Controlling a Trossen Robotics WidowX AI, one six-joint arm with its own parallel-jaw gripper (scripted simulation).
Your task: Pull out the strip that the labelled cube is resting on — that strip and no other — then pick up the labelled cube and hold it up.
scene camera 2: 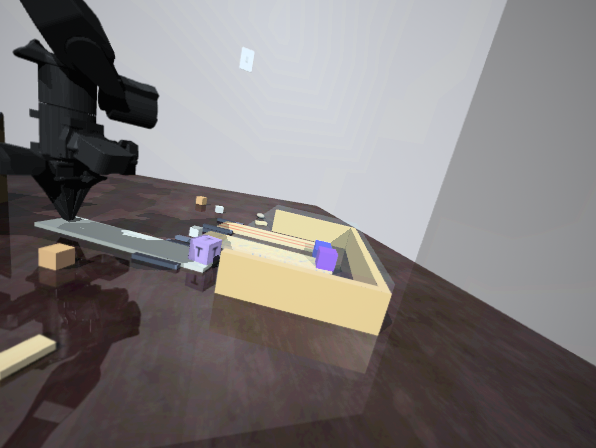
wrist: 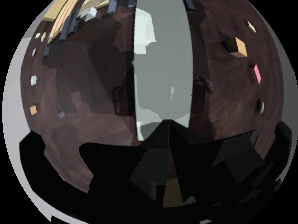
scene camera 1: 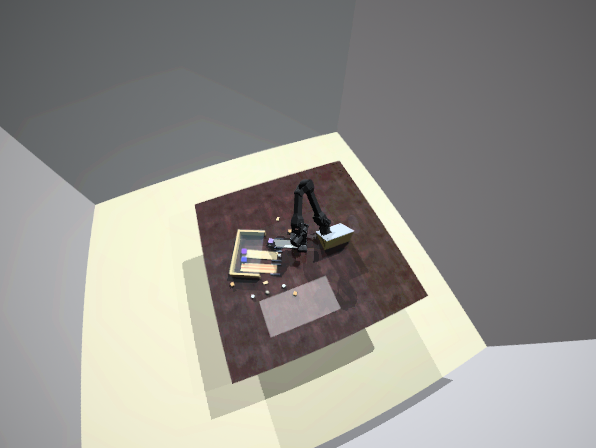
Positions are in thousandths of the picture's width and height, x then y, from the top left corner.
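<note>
My gripper (scene camera 2: 115, 490) (wrist: 562, 551) shut, holding nothing. Strip (scene camera 2: 199, 532). Tan cube (scene camera 2: 96, 573). Labelled cube (scene camera 2: 345, 557), out of frame in the wrist view.
</note>
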